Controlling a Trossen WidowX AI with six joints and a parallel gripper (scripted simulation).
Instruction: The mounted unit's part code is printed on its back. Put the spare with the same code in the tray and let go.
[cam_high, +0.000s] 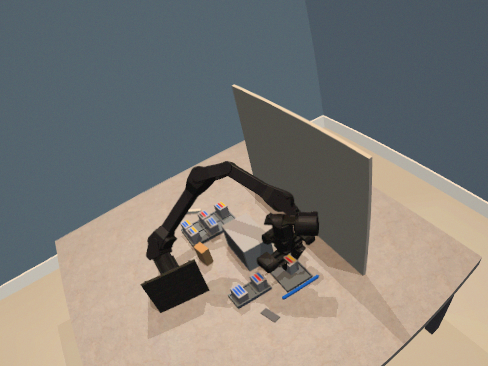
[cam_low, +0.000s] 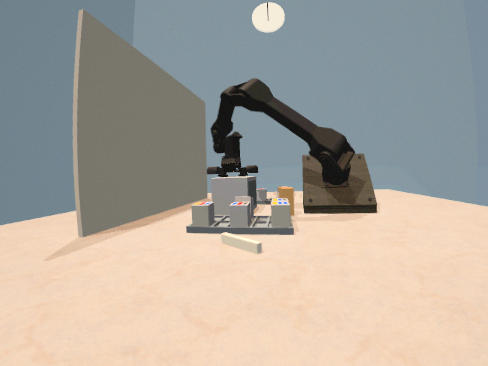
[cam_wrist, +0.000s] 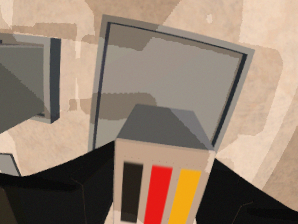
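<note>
The grey tray lies 30 mm below my gripper tip. Round my gripper tip: grey mounted unit (50 mm behind, 180 mm to the left, 10 mm above); rack (150 mm behind, 10 mm to the left, 30 mm below); grey spare block (20 mm above).
</note>
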